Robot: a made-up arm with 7 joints. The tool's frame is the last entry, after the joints. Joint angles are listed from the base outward.
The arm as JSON. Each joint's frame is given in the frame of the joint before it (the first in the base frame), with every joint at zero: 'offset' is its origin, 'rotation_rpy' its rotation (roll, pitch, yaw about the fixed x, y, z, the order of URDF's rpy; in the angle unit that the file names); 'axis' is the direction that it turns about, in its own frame. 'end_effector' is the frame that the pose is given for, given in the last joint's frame.
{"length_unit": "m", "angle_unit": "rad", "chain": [
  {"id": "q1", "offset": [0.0, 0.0, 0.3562], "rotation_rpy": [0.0, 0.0, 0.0], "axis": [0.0, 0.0, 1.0]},
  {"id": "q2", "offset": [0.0, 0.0, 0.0], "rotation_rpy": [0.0, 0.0, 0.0], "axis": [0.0, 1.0, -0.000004]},
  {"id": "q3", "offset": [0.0, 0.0, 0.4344], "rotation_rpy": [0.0, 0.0, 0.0], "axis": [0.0, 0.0, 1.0]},
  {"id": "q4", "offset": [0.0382, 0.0, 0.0], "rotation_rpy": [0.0, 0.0, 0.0], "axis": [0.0, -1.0, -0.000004]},
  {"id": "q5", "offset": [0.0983, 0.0, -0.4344], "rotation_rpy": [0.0, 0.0, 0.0], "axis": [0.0, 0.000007, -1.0]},
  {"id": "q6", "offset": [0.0, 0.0, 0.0], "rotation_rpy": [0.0, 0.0, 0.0], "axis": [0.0, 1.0, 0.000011]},
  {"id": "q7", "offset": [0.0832, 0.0, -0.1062], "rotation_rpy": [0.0, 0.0, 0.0], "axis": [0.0, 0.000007, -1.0]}
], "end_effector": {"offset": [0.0, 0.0, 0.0], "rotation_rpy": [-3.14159, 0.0, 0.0]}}
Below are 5 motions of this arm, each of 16 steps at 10 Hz.
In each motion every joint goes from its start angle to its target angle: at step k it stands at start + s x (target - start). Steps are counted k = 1, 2, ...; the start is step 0. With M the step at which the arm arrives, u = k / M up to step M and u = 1 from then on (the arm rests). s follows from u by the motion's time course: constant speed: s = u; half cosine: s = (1 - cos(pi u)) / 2; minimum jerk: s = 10 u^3 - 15 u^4 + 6 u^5.
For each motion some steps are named. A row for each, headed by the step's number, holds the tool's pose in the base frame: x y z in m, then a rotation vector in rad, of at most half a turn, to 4 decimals.
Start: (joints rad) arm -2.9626 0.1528 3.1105 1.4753 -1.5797 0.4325 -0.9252
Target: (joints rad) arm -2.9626 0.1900 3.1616 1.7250 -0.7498 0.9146 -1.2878
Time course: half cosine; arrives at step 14
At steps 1, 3, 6, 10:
1: 0.5204 0.1060 0.9240 0.7068 1.3525 0.3053
3: 0.5164 0.1020 0.9414 0.7742 1.3318 0.3125
6: 0.5017 0.0897 0.9853 0.9669 1.3028 0.3405
10: 0.4724 0.0746 1.0343 1.2339 1.3524 0.4126

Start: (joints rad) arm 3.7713 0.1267 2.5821 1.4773 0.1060 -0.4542 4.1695
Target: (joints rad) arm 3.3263 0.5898 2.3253 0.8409 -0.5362 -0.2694 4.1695
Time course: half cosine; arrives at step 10
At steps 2, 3, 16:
2: 0.4744 -0.0614 1.0011 0.6978 0.9847 0.9947
3: 0.4595 -0.1058 0.9819 0.7236 1.0166 0.9037
16: 0.2790 -0.3165 0.7824 0.9746 1.2591 0.4243

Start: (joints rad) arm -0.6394 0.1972 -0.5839 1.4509 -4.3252 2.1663 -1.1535
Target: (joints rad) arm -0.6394 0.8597 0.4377 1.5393 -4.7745 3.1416 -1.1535
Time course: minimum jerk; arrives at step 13
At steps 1, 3, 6, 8, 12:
1: 0.3646 -0.4796 0.7791 -1.3178 -0.2392 -1.5248
3: 0.4124 -0.4561 0.7471 -1.2759 -0.3046 -1.3638
6: 0.5497 -0.3346 0.6141 -0.9348 -0.5294 -0.7396
8: 0.5956 -0.2384 0.5294 -0.5165 -0.6655 -0.3255
12: 0.6093 -0.1652 0.4678 -0.0099 -0.7847 0.0062

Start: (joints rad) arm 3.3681 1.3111 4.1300 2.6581 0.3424 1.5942 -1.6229
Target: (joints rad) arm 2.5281 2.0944 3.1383 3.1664 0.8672 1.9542 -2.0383
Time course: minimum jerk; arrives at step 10
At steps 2, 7, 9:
2: -0.8748 0.0844 0.6705 -0.6701 1.4777 1.3070
7: -0.7189 0.4810 0.0438 -0.6085 0.6446 0.3348
9: -0.5970 0.5338 -0.0795 -0.6175 0.4892 0.0896

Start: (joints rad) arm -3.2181 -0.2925 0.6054 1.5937 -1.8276 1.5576 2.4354
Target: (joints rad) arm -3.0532 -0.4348 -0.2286 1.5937 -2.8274 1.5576 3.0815
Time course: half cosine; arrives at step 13
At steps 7, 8, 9, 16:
7: -0.2935 -0.0096 1.1376 -0.7578 0.1770 -0.0283
8: -0.2763 0.0303 1.1487 -0.6671 0.2737 -0.0494
9: -0.2594 0.0663 1.1563 -0.5787 0.3467 -0.0714
16: -0.2229 0.1377 1.1643 -0.3895 0.4471 -0.1226

